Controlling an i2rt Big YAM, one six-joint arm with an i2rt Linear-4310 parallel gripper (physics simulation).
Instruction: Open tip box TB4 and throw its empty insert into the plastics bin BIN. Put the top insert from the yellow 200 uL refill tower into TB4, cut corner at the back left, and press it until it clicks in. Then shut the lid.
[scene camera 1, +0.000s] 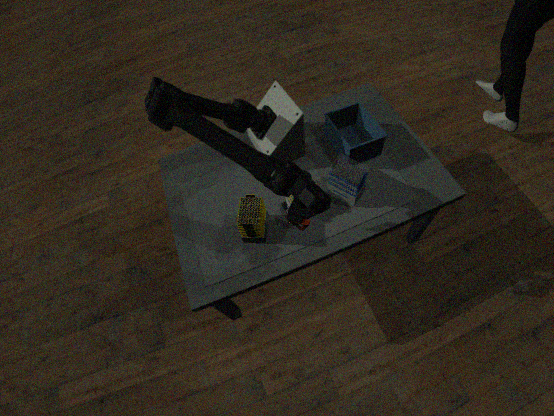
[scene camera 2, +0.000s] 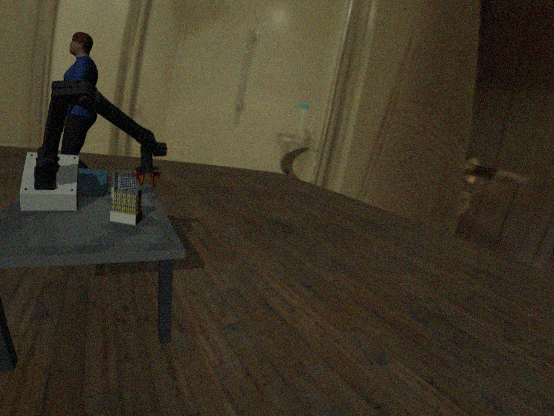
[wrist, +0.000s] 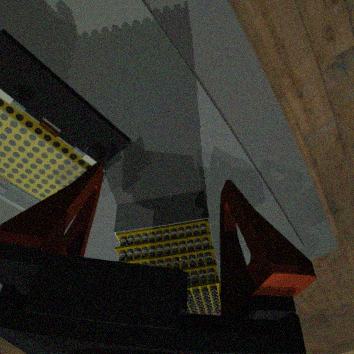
Labels:
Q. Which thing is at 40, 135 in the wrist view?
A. A tip box TB4.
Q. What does the gripper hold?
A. Nothing.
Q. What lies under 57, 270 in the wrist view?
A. The gripper.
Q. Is the gripper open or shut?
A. Open.

